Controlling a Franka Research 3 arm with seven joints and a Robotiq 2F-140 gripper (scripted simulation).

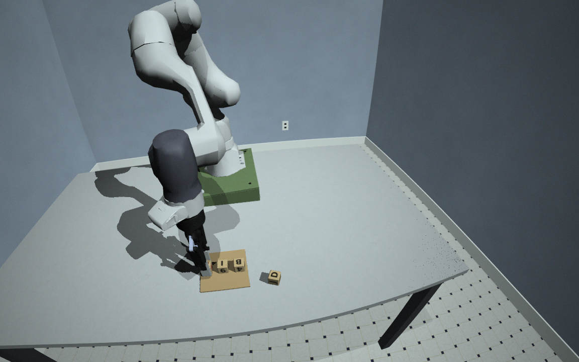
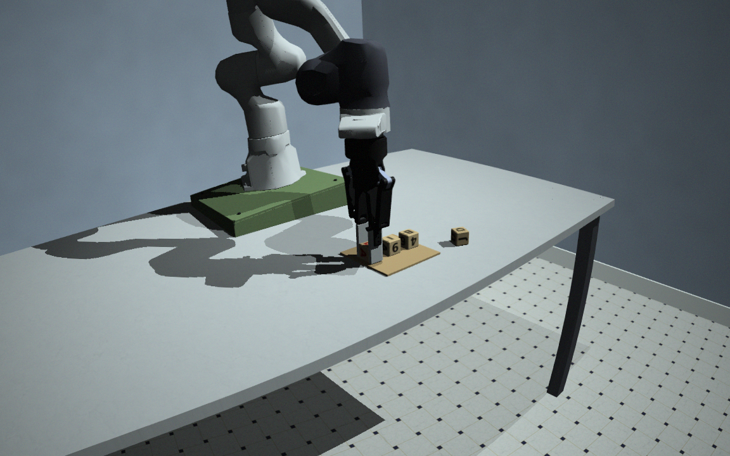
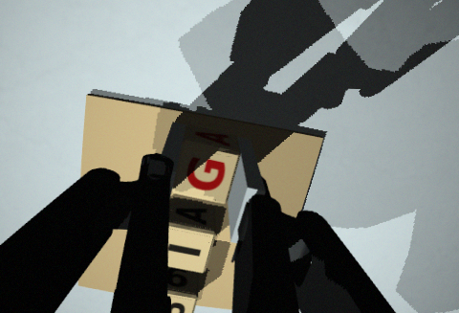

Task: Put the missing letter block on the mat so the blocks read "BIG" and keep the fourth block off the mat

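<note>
My gripper is now 2 cm above the G block. Also, from my hand: tan mat: 5 cm to the left, 4 cm below, 1 cm behind; I block: 5 cm to the left, 2 cm below, 1 cm behind; B block: 10 cm to the left, 2 cm below, 1 cm behind.
</note>
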